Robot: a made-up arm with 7 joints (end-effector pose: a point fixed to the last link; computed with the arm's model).
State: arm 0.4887 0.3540 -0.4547 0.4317 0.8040 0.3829 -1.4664
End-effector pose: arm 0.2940 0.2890 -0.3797 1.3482 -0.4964 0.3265
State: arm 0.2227 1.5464 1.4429 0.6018 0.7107 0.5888 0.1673
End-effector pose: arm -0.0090 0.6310 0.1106 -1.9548 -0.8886 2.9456
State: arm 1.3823 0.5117 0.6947 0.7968 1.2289 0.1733 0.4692
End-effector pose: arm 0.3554 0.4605 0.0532 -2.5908 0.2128 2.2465
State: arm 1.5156 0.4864 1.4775 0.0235 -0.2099 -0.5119 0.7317
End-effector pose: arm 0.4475 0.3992 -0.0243 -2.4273 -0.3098 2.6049
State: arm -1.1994 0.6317 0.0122 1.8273 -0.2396 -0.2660 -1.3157
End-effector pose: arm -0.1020 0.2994 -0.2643 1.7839 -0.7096 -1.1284
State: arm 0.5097 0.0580 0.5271 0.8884 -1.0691 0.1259 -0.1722
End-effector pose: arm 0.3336 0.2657 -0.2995 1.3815 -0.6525 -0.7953
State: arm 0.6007 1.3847 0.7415 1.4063 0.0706 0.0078 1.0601
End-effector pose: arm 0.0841 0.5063 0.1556 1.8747 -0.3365 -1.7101
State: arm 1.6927 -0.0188 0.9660 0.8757 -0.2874 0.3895 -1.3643
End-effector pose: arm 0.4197 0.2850 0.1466 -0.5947 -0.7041 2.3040
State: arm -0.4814 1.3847 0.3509 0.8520 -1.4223 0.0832 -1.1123
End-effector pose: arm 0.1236 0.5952 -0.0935 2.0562 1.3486 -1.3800
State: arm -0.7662 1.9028 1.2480 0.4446 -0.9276 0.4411 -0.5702
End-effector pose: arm 0.1895 0.5897 0.1544 2.8014 0.3148 0.0111
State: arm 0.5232 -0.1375 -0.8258 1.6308 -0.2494 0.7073 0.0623
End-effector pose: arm 0.2547 -0.0392 -0.1486 1.2750 -1.0512 -1.9566
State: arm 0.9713 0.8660 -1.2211 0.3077 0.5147 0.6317 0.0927
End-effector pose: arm 0.3186 0.4971 -0.1905 0.8568 -0.1365 -0.1638
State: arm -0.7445 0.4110 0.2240 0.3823 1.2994 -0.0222 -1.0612
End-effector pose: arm -0.2442 0.3703 -0.3811 1.5125 -0.3673 1.1764
